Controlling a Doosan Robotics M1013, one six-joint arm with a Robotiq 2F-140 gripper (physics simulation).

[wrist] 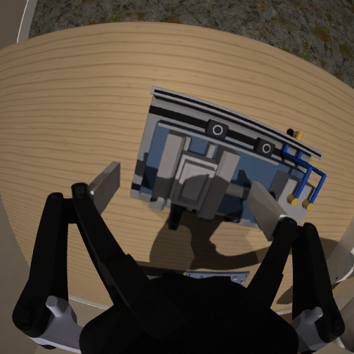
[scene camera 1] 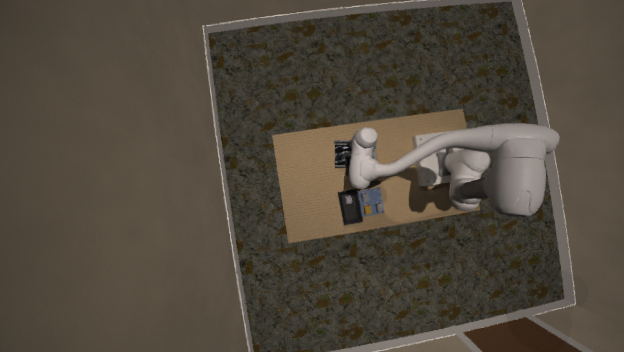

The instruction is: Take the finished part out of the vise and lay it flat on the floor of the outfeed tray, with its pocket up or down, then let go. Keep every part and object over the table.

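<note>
The finished part, a grey block with its rectangular pocket up, sits between the two grey jaws of the vise in the wrist view. I cannot tell how tightly the jaws touch it. My gripper is open and empty, its fingertips wide apart on either side of the part and jaws. The scene view hides the fingers and part under my arm. The black tray, apparently the outfeed tray, lies in front of the vise in the scene view, with a small grey object inside it.
A blue plate with grey blocks and a yellow block adjoins the black tray. Blue hoses with yellow fittings stand at the vise's right end. A raised rail runs along its back. The wooden table has its edge beyond the vise.
</note>
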